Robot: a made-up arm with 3 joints. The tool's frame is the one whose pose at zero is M. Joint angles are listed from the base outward.
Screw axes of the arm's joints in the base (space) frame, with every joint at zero. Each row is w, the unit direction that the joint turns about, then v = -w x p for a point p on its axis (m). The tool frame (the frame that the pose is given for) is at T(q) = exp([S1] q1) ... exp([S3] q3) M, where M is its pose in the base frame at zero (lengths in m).
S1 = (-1, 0, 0, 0, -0.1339, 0)
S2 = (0, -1, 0, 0.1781, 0, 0.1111)
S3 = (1, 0, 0, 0, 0.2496, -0.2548)
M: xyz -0.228 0.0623 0.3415 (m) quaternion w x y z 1 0 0 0
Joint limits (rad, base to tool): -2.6..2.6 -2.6..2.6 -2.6..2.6
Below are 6 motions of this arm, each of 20 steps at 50 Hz.
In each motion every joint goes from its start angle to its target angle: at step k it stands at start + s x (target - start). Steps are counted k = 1, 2, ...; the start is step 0. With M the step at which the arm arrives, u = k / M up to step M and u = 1 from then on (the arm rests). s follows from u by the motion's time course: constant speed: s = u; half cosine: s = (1 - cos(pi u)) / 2; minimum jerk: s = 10 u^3 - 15 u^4 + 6 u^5.
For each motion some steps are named. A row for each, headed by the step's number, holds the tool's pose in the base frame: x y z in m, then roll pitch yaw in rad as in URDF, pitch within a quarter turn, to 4 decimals.
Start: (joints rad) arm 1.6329 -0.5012 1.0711
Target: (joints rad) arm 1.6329 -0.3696 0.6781
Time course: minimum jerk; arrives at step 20
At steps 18, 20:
18: -0.2122 0.1035 0.0800 -0.9472 -0.0225 -0.3701
20: -0.2120 0.1041 0.0801 -0.9506 -0.0224 -0.3690

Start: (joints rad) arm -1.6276 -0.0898 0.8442
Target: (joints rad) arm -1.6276 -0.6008 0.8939
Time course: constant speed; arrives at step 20
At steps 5, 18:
5: -0.2282 -0.0593 0.1899 2.4829 -0.0123 0.2172
18: -0.2212 -0.0916 0.1909 2.5082 -0.0297 0.5490

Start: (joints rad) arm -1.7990 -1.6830 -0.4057
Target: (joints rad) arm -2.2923 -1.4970 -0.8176
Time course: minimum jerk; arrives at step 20
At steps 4, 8, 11, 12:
4: 0.1347 -0.1622 0.2134 1.1147 -0.2554 1.6756
8: 0.1436 -0.1881 0.2048 1.0128 -0.3842 1.6281
11: 0.1503 -0.2175 0.1903 0.9197 -0.5208 1.5730
12: 0.1518 -0.2273 0.1843 0.8933 -0.5648 1.5533

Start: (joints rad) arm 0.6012 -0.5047 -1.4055
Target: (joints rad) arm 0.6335 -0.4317 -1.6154
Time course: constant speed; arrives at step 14
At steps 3, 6, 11, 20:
3: -0.0857 0.4597 0.2290 -2.1182 0.3958 -0.2952
6: -0.0919 0.4662 0.2185 -2.1664 0.3816 -0.2874
11: -0.1023 0.4759 0.2002 -2.2469 0.3580 -0.2742
20: -0.1086 0.4810 0.1888 -2.2954 0.3440 -0.2662

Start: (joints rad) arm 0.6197 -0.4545 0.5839
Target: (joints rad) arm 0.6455 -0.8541 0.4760
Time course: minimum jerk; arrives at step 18
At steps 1, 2, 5, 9, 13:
1: -0.1976 0.1129 0.2172 -0.0876 0.3659 -0.2769
2: -0.1971 0.1132 0.2176 -0.0899 0.3690 -0.2797
5: -0.1912 0.1170 0.2228 -0.1191 0.4064 -0.3145
9: -0.1713 0.1274 0.2362 -0.2159 0.5130 -0.4258
13: -0.1481 0.1359 0.2460 -0.3302 0.6121 -0.5527

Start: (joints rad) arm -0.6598 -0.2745 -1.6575
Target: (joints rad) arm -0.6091 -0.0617 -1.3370
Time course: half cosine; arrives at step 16
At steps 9, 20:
9: -0.1867 0.0687 0.5934 -0.8313 0.1189 0.0872
20: -0.2105 0.0564 0.5767 -0.7270 0.0506 0.0353

